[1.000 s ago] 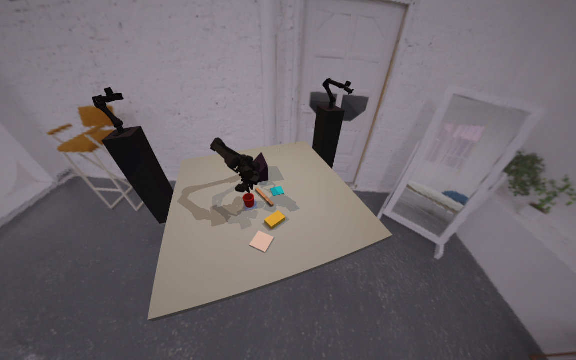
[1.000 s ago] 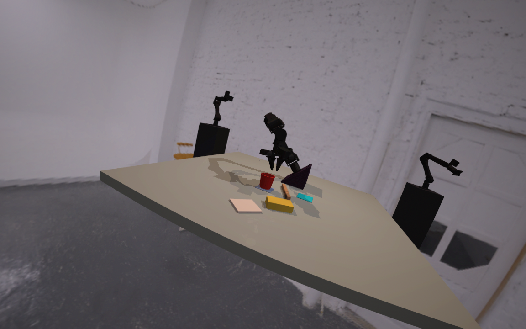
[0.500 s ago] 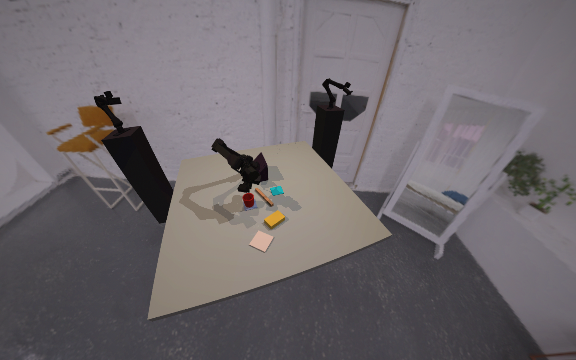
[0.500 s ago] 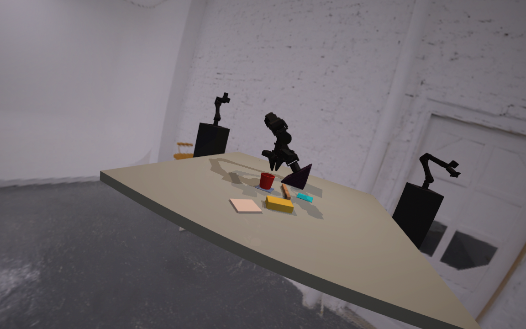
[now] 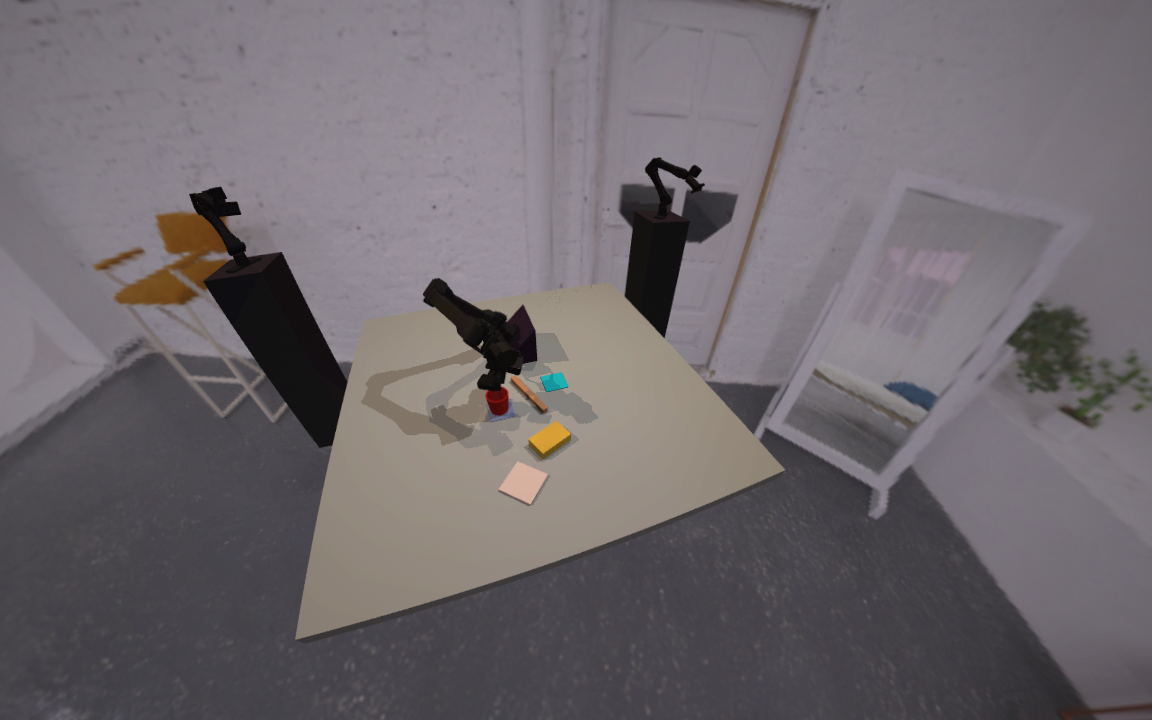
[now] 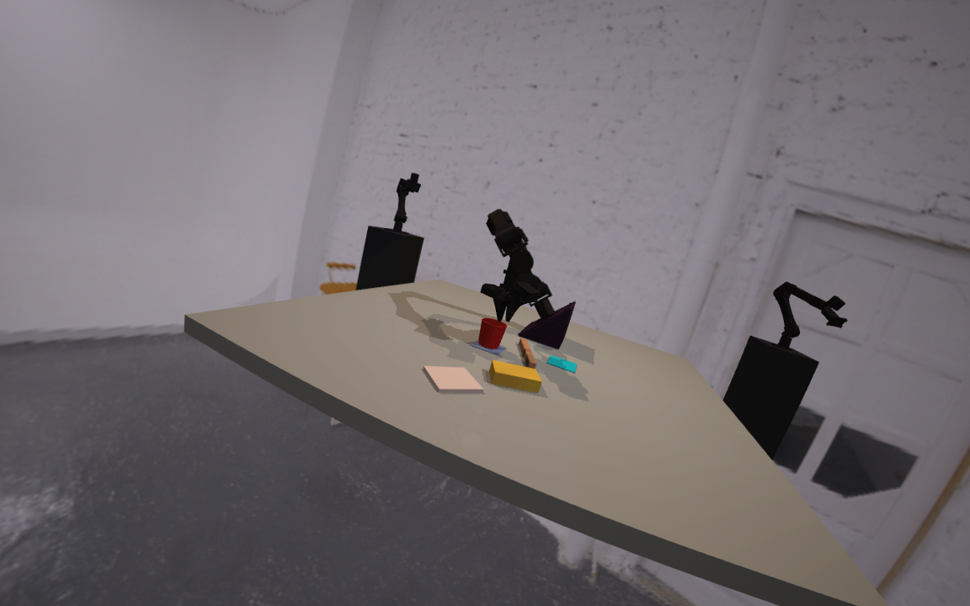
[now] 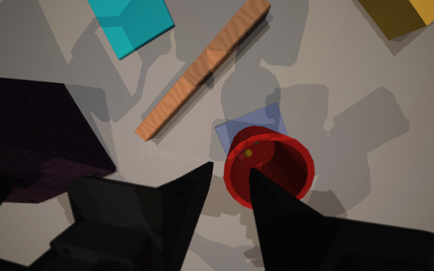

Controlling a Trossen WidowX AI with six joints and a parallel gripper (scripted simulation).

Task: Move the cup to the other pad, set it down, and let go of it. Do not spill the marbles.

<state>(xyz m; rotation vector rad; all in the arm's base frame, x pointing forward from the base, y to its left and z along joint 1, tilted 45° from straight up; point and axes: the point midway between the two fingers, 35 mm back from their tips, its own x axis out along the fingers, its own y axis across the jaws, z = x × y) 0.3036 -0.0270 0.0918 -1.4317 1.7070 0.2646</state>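
The red cup lies 3 cm ahead of my gripper tip, 2 cm to the right of it and 4 cm below it. Also, from my gripper tip: orange wooden bar (1 cm behind, 9 cm to the left, 8 cm below); teal pad (6 cm behind, 20 cm to the left, 9 cm below); lavender block (3 cm ahead, 2 cm to the right, 9 cm below).
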